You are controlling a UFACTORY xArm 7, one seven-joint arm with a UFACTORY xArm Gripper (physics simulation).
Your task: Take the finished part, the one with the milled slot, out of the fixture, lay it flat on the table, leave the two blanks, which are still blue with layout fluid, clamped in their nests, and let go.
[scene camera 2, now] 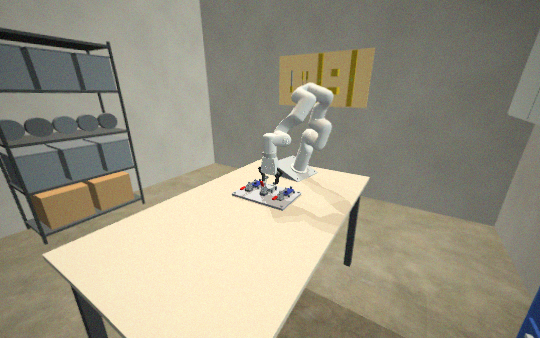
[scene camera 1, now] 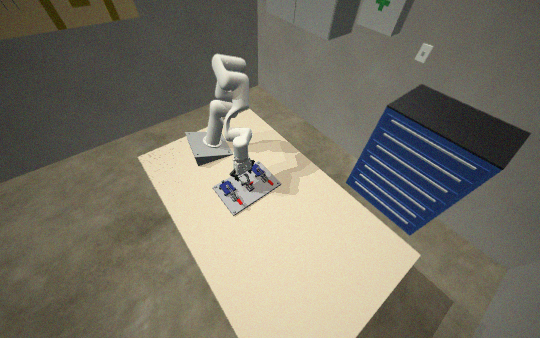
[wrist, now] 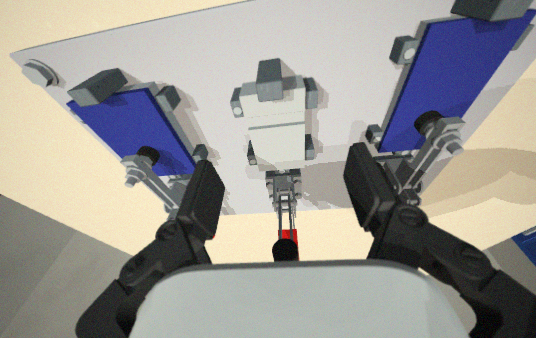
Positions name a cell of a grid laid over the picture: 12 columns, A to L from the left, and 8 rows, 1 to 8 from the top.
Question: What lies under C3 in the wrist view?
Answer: A blue blank.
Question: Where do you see a fixture plate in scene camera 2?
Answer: F5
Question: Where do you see a blue blank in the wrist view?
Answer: K2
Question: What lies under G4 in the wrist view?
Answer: A finished part.
